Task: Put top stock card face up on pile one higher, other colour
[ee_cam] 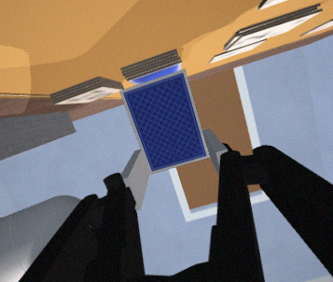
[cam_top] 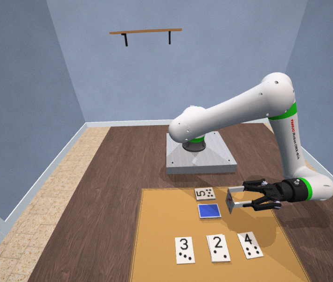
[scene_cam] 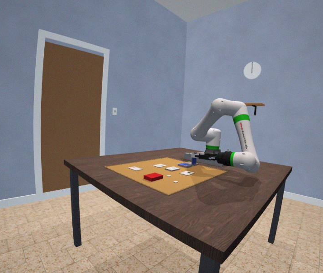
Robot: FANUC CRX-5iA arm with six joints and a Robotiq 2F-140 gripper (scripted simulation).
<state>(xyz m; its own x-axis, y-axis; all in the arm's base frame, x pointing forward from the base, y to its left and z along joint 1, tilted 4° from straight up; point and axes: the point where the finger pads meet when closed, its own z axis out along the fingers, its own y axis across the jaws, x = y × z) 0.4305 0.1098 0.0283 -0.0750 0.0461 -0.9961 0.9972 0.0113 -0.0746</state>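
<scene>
Now: the card 30 mm to the right of my hand and 30 mm below it. Also, from my hand: tan card cloth (190 mm ahead, 120 mm to the right, 120 mm below); then red box (400 mm ahead, 90 mm below, 40 mm to the right).
</scene>
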